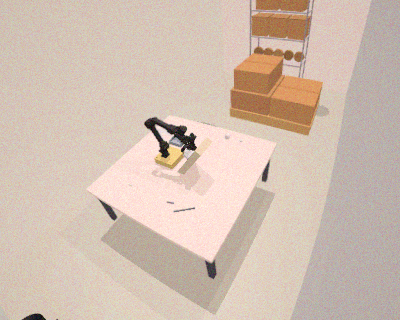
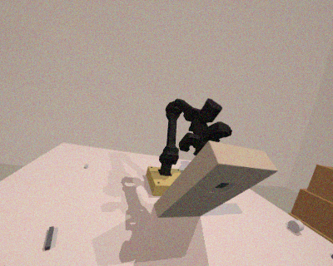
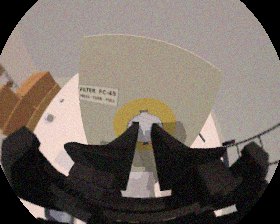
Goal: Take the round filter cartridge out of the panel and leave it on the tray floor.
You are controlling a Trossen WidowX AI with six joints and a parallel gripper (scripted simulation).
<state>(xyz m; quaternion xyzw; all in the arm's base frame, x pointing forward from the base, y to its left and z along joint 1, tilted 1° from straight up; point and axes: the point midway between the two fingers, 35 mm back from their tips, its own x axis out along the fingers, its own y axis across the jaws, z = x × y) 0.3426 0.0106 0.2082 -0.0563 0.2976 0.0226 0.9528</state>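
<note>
Now: gripper tip 10 mm short of the grey round filter cartridge and 10 mm above it. The rest, counted from my gripper tip: grey tray 430 mm behind, 270 mm to the left, 230 mm below; then dark bar 390 mm to the right, 240 mm below, 30 mm behind; then beige service panel 80 mm below, 40 mm behind.
</note>
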